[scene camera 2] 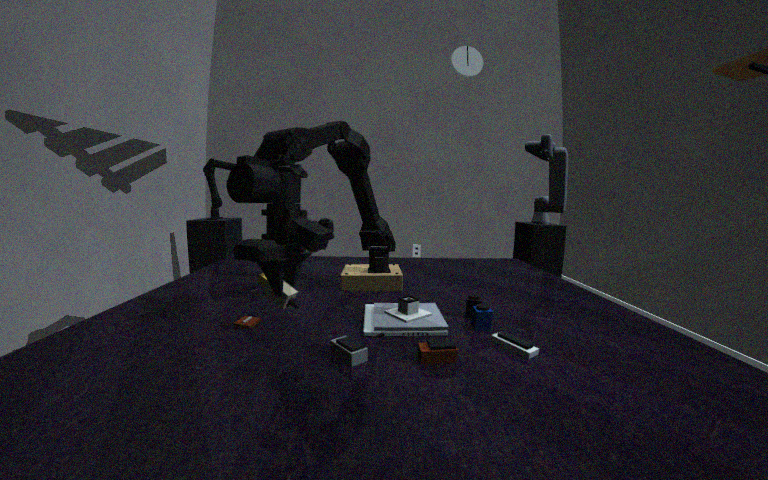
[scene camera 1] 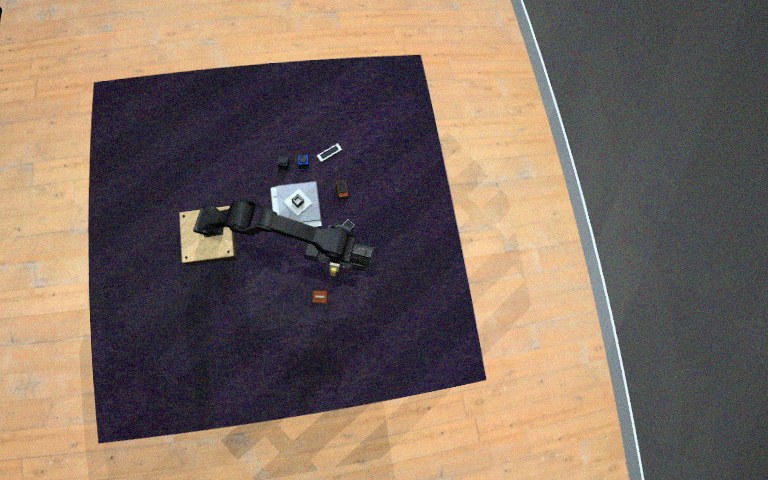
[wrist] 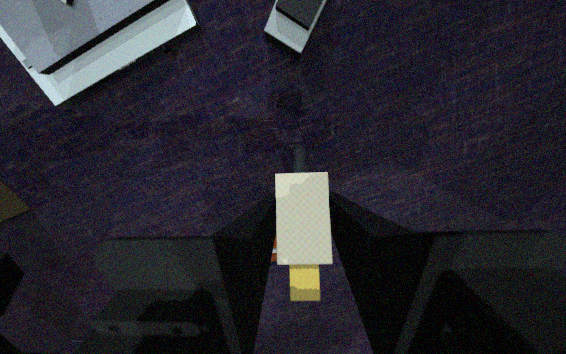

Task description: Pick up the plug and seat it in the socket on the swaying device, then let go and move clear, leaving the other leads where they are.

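Note:
The plug (scene camera 1: 334,270) (scene camera 2: 289,292) (wrist: 303,220) has a cream body, a yellow end and a dark tip. My gripper (scene camera 2: 284,294) (wrist: 301,198) is shut on its cream body and holds it above the dark mat, off to the side of the device. The device (scene camera 1: 310,190) (scene camera 2: 436,322) (wrist: 115,20) is a stacked grey and white platform. On it a white diamond-shaped plate carries a small square socket block (scene camera 1: 297,200) (scene camera 2: 408,306) with an opening on top. The socket block hardly shows in the wrist view.
A grey block (scene camera 1: 348,224) (scene camera 2: 353,353) (wrist: 291,34), an orange block (scene camera 1: 342,193) (scene camera 2: 437,355), a white bar (scene camera 2: 532,353), a blue block (scene camera 1: 303,160) (scene camera 2: 482,320) and a black block (scene camera 1: 283,162) stand around the device. A flat orange piece (scene camera 1: 319,296) (scene camera 2: 247,322) lies below the gripper side.

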